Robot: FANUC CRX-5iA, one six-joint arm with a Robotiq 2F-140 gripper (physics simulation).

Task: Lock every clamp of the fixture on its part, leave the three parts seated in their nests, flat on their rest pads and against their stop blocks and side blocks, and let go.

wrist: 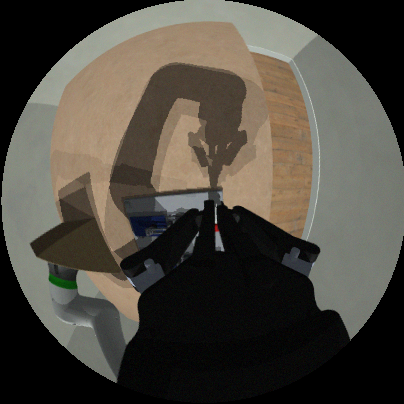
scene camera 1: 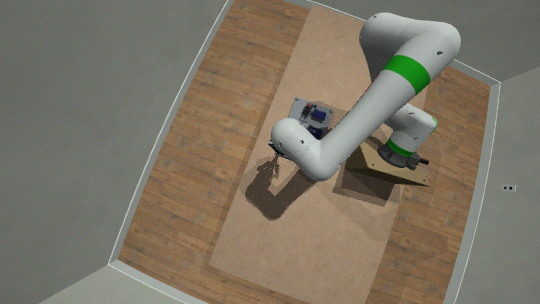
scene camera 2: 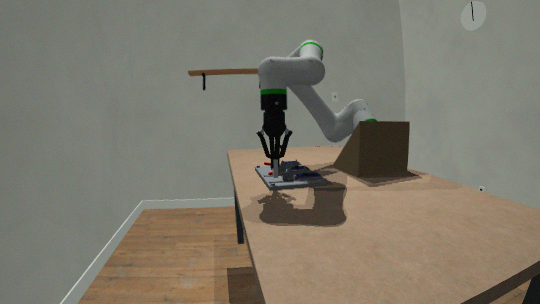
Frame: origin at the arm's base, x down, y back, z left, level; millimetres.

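Seen in the pictures: gripper, between the fingertips: (wrist: 212, 198) (scene camera 2: 275, 177); arm's base, origin of its link: (wrist: 62, 260) (scene camera 1: 391, 157) (scene camera 2: 374, 141).
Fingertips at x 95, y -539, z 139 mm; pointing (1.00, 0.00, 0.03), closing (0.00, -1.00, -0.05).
Offsets run from my fingertips to a thing's top centre.
The grey fixture plate @[dx +32, dy +100, dz -164 mm] (scene camera 1: 297, 107) (scene camera 2: 279, 184) (wrist: 165, 200) lies on the table near its left edge. Blue parts (scene camera 1: 319, 114) (scene camera 2: 307, 175) (wrist: 147, 223) sit in its nests, with grey clamps beside them. A red clamp handle (scene camera 1: 308, 105) (scene camera 2: 267, 163) shows at the far end, and another red handle @[dx -5, dy +10, dz -57 mm] (wrist: 216, 228) shows just between my fingers. My gripper (scene camera 2: 275, 172) (wrist: 212, 198) points straight down with its fingers shut and nothing between them. Its tips stand at the plate's near end, next to that red handle. In the overhead view the arm's wrist hides the gripper and the near part of the fixture.
The arm's base stands on a brown wedge-shaped pedestal (scene camera 1: 377, 160) (scene camera 2: 377, 149) (wrist: 75, 241) to the right of the fixture. The table's left edge (scene camera 2: 235, 189) runs close beside the plate, with wooden floor below. A wooden shelf (scene camera 2: 222, 72) juts from the back wall.
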